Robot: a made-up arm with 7 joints.
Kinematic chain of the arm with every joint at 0, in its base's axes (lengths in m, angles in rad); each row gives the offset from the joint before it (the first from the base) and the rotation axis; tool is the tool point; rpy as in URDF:
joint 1: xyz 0 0 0.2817 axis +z
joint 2: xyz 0 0 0 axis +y
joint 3: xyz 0 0 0.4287 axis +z
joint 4: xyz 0.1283 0 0 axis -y
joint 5: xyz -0.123 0 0.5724 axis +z
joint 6: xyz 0 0 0 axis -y
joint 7: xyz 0.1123 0 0 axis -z
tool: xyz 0 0 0 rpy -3.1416 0 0
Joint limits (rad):
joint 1: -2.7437..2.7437
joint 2: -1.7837..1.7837
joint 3: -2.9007..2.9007
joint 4: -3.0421..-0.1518
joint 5: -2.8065..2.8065
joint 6: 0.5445..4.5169
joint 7: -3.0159..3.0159
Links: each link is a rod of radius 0.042 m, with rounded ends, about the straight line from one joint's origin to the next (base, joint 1, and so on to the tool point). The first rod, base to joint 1, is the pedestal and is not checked.
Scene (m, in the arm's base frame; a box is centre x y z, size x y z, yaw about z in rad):
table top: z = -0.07
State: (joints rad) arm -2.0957 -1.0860 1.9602 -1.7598 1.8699 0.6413 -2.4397
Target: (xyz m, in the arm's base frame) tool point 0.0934 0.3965 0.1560
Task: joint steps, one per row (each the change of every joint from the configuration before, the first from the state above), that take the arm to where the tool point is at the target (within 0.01 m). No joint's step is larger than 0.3 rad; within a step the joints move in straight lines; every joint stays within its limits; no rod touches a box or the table.
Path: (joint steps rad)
1: 0.1505 0.2951 0.1541 -0.2927 -0.0694 -0.0242 0.0000
2: 0.1505 0.2951 0.1541 -0.2928 -0.0694 -0.0242 0.0000
3: 0.1506 0.2951 0.1542 -0.2927 -0.0694 -0.0242 0.0000
4: 0.1505 0.2951 0.1541 -0.2928 -0.0693 -0.0242 0.0000

